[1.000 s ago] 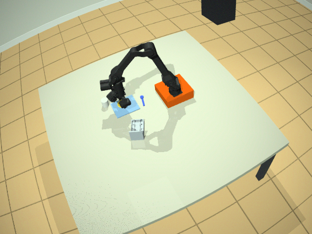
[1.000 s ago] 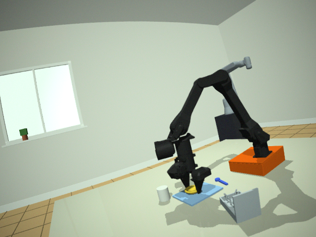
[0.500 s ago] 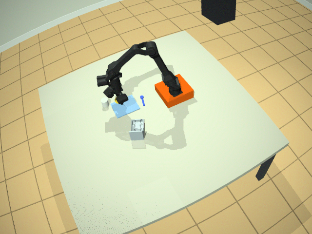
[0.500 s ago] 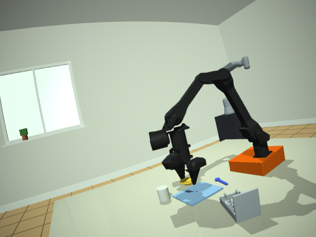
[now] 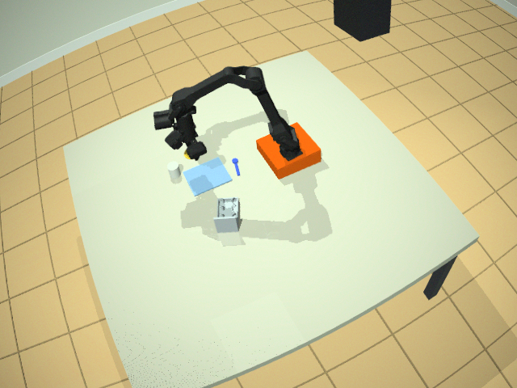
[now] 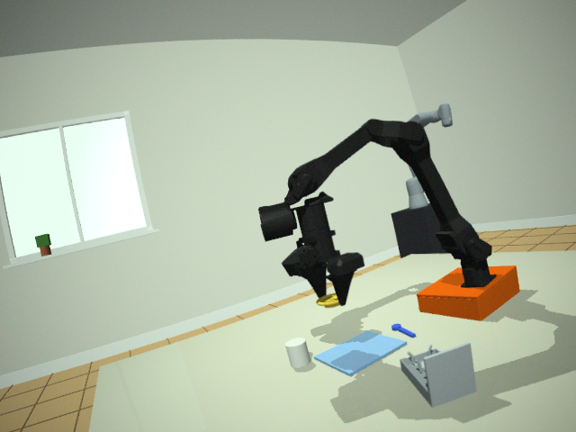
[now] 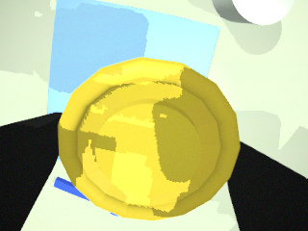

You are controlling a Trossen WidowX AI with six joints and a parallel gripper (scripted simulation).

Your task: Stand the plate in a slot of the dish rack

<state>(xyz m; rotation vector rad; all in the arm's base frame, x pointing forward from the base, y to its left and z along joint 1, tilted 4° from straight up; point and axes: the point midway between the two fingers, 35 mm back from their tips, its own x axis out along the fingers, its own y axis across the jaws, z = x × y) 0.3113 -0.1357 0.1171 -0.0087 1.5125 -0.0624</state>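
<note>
Now: gripper tip 23 cm to the right of the grey dish rack, 9 cm above it and 1 cm past it. Round my gripper tip: white cup: 9 cm below, 7 cm ahead, 6 cm to the right; yellow plate: 1 cm above; light blue mat: 11 cm below, 2 cm to the left, 2 cm behind.
</note>
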